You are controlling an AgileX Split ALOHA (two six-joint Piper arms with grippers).
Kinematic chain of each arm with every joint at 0, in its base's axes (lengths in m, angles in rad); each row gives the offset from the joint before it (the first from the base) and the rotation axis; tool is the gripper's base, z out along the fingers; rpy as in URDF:
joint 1: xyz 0 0 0.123 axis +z
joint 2: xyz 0 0 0 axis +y
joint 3: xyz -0.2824 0 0.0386 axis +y
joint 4: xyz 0.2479 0 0.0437 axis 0.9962 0 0.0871
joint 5: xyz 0 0 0 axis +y
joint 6: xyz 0.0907 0 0.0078 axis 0.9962 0 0.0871
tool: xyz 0 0 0 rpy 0 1.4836 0
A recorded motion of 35 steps. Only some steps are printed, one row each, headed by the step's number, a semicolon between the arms.
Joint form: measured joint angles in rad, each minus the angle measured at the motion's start. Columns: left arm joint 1, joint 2, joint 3, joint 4, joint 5, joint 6; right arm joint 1, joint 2, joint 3, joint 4, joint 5, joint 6.
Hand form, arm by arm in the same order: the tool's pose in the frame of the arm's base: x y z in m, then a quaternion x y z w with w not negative. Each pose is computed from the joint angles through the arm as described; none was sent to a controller.
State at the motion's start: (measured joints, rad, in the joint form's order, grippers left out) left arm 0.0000 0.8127 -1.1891 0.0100 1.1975 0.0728; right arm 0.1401 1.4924 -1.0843 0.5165 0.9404 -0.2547
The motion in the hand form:
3: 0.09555 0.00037 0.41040 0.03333 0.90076 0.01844 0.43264; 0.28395 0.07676 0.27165 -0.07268 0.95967 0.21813 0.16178
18: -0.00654 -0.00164 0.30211 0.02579 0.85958 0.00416 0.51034; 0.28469 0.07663 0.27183 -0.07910 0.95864 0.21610 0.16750
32: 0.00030 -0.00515 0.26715 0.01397 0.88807 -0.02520 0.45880; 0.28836 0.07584 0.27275 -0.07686 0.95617 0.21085 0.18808
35: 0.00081 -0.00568 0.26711 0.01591 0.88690 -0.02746 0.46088; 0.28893 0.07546 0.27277 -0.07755 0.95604 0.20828 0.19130
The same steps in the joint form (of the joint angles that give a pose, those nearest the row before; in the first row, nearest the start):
3: -0.0012 -0.1068 0.1065 -0.0042 -0.0585 0.0001; 0.0000 0.0000 0.0000 0.0000 0.0000 0.0000
18: -0.0012 -0.7354 0.5843 -0.0302 -0.0831 -0.0159; 0.0000 0.0000 0.0000 0.0000 -0.0085 -0.0156
32: -0.0013 -0.7626 0.7037 -0.0722 -0.0573 -0.0458; 0.0000 0.0000 0.0000 -0.0020 -0.0509 -0.0211
35: -0.0013 -0.7626 0.7057 -0.0789 -0.0638 -0.0414; 0.0000 0.0000 0.0000 -0.0064 -0.0577 -0.0220

